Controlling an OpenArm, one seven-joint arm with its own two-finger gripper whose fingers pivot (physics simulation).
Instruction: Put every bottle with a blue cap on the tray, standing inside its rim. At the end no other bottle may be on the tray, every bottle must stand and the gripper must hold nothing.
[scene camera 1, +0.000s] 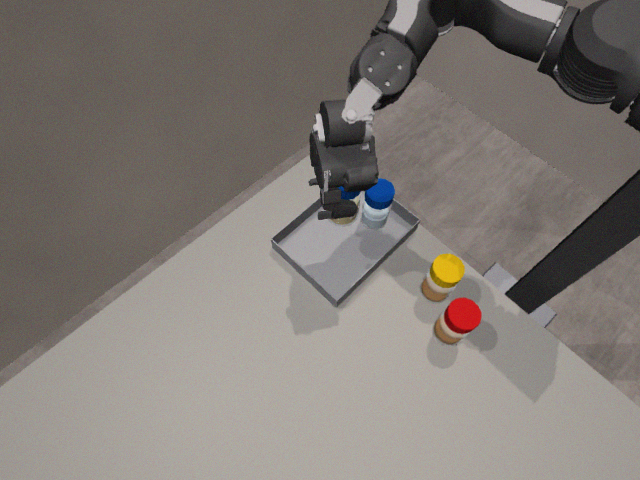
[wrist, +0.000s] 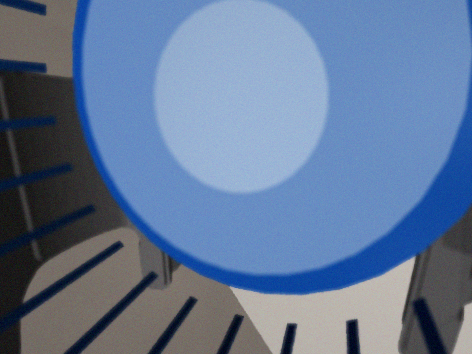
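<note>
My gripper (scene camera 1: 337, 205) (wrist: 280, 198) is shut on a blue-capped bottle with a yellowish body. The held bottle's blue cap (scene camera 1: 348, 193) (wrist: 250, 125) fills much of the wrist view. In the scene view the held bottle is over the back part of the grey tray (scene camera 1: 305, 276), looks upright and is partly hidden by the gripper; its height above the tray floor cannot be told. Another blue-capped bottle (scene camera 1: 377, 206), with a pale body, stands inside the tray near its back right corner, close to the right of the held bottle.
A yellow-capped bottle (scene camera 1: 443, 276) stands on the table (scene camera 1: 206, 361) to the right of the tray, outside its rim. A red-capped bottle (scene camera 1: 458, 319) stands close in front of it. The table's edge runs just behind the tray. The arm reaches in from the upper right.
</note>
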